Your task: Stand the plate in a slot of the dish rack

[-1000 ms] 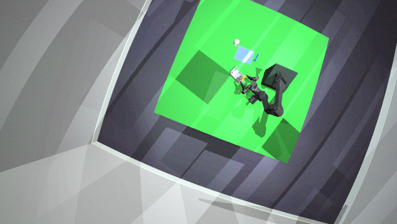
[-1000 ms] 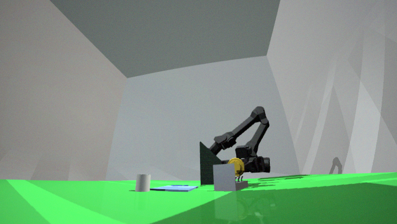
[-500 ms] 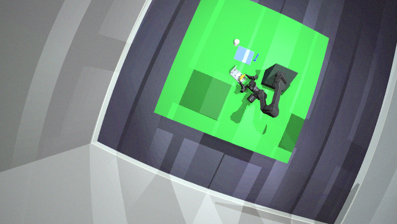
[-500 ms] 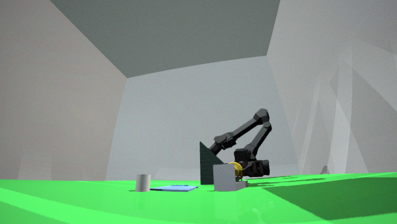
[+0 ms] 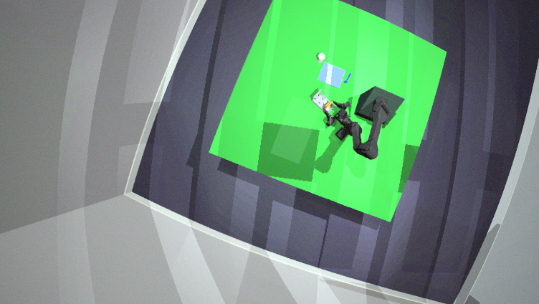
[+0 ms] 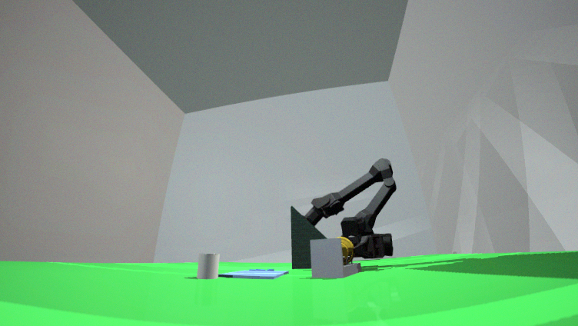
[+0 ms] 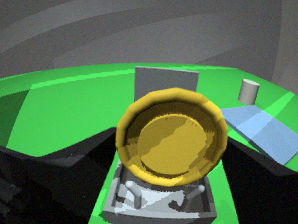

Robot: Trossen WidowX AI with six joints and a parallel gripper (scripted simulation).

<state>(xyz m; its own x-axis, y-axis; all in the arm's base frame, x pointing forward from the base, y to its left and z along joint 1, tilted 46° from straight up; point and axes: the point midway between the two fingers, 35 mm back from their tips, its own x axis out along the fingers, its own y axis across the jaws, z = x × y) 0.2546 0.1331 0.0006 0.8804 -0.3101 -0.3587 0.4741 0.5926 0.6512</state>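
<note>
Now: the yellow plate 10 mm behind my gripper tip. Also, from my gripper tip: light-blue mat: 210 mm to the right, 50 mm below, 10 mm ahead; then blue spoon: 210 mm to the right, 100 mm behind, 50 mm below; then grey dish rack: 30 mm below, 20 mm ahead, 10 mm to the right.
</note>
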